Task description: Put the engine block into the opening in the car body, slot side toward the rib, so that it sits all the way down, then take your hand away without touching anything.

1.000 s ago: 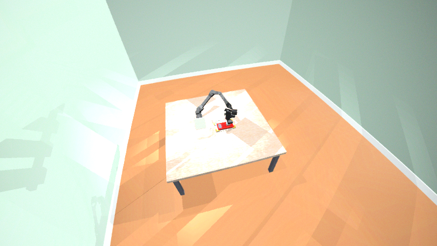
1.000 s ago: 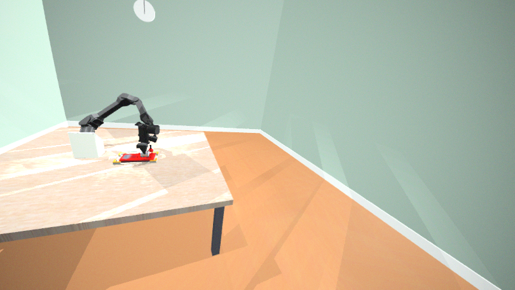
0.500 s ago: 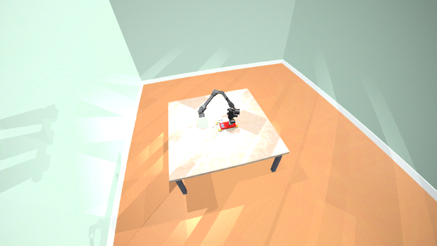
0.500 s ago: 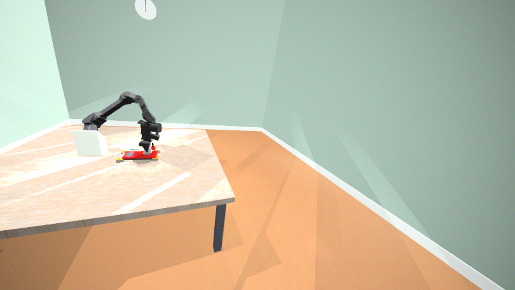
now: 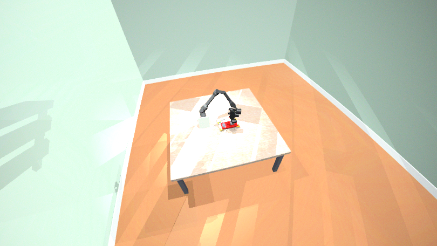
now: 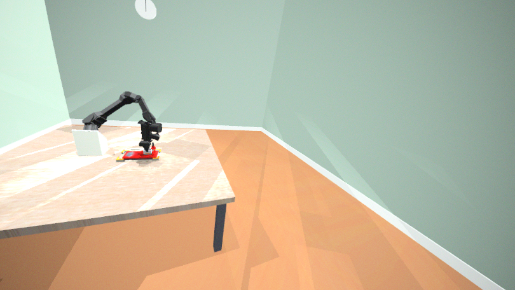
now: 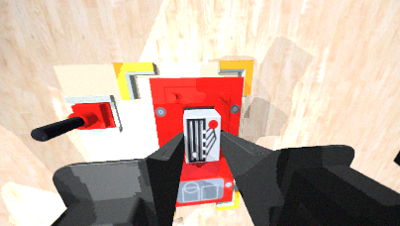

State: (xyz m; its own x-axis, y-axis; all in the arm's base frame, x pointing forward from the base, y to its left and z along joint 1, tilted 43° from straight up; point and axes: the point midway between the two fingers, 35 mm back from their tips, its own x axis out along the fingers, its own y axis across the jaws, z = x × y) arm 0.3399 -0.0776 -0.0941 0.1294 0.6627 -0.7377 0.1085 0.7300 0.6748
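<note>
Now: gripper tip 1 cm above the grey engine block. From my gripper tip the other things lie so: pale base plate (4 cm behind, 4 cm to the left, 4 cm below).
</note>
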